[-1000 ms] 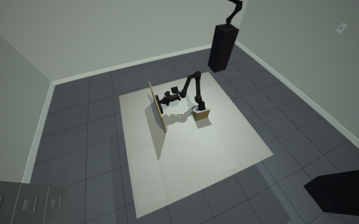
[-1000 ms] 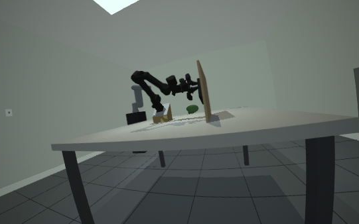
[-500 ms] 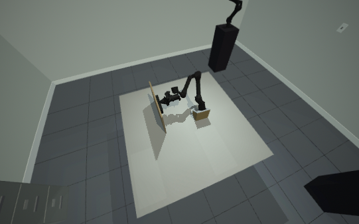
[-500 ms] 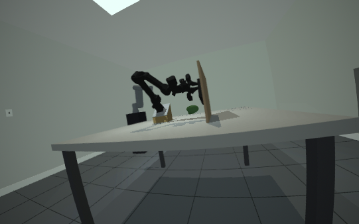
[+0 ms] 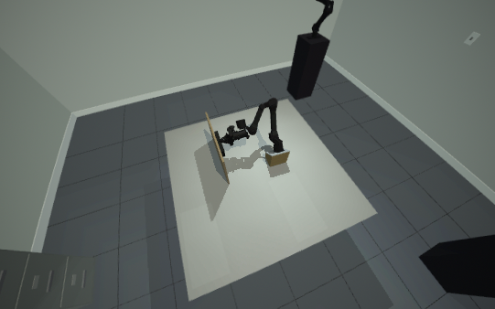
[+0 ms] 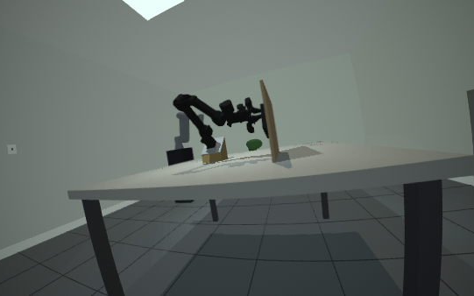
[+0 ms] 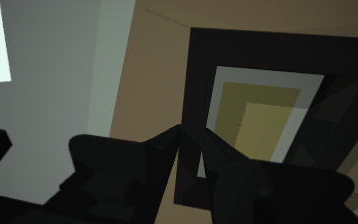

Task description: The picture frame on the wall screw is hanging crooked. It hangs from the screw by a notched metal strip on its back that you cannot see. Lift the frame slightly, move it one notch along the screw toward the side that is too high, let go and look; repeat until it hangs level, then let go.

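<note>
My gripper tip is now 5 cm above the picture frame, 1 cm to the left of it and 1 cm short of it. Also, from my gripper tip: panel: 7 cm below, 2 cm ahead.
</note>
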